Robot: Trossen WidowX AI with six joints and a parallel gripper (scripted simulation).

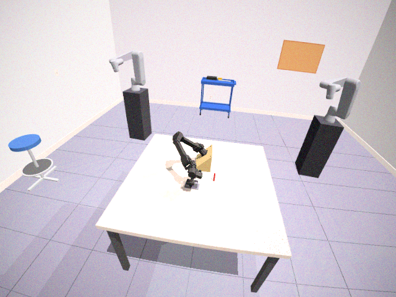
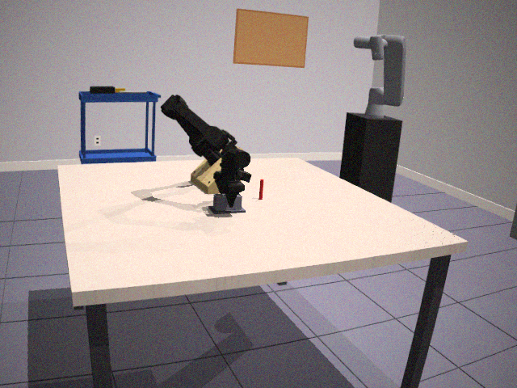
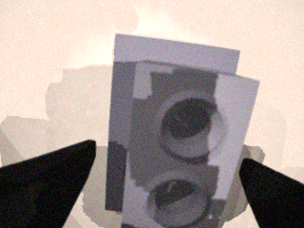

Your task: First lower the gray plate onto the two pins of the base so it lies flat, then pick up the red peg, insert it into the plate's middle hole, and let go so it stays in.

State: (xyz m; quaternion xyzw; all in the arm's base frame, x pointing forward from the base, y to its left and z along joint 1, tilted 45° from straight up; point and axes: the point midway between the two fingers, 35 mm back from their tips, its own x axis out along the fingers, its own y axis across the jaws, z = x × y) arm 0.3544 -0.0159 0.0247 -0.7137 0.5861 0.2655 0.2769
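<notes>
Now: the gray plate 2 cm above my gripper tip. The rest, counted from my gripper tip: red peg (17 cm to the left, 12 cm behind, 1 cm above); then dark base (2 cm below).
</notes>
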